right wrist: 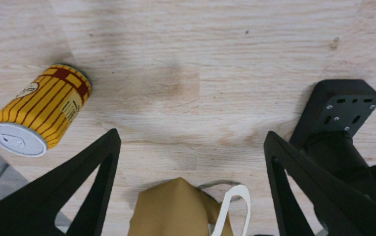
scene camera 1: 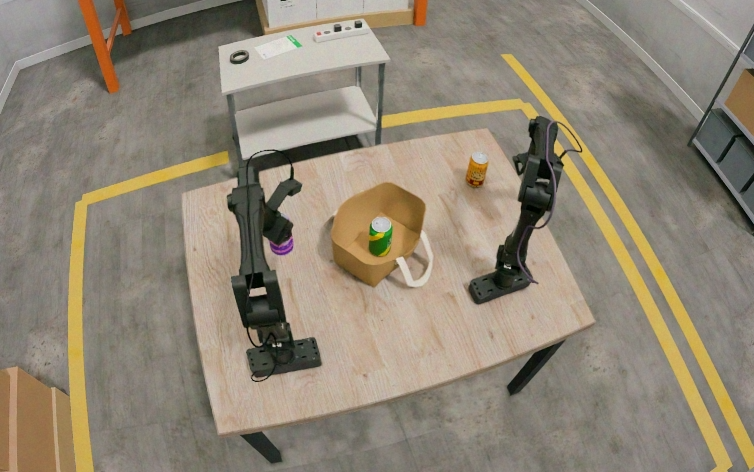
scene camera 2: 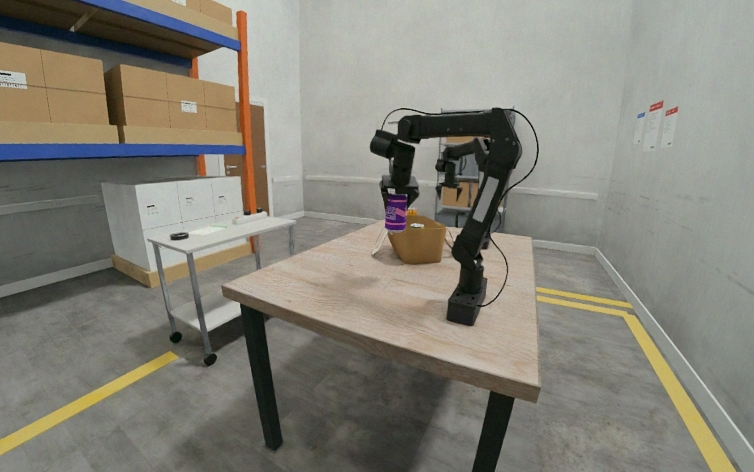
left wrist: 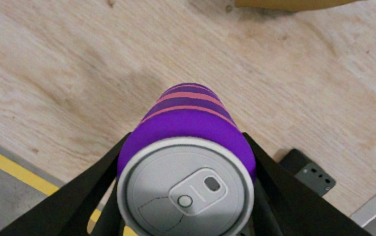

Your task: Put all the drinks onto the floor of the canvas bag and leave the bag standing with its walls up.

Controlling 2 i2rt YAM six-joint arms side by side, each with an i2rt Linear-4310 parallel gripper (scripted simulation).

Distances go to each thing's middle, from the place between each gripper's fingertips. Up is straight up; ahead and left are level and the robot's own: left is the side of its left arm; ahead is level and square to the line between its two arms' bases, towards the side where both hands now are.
I see the purple can (scene camera 2: 396,212) 2 cm below my left hand (scene camera 1: 281,230).
My right hand is 50 mm short of the purple can, 750 mm to the right of it and 50 mm below it.
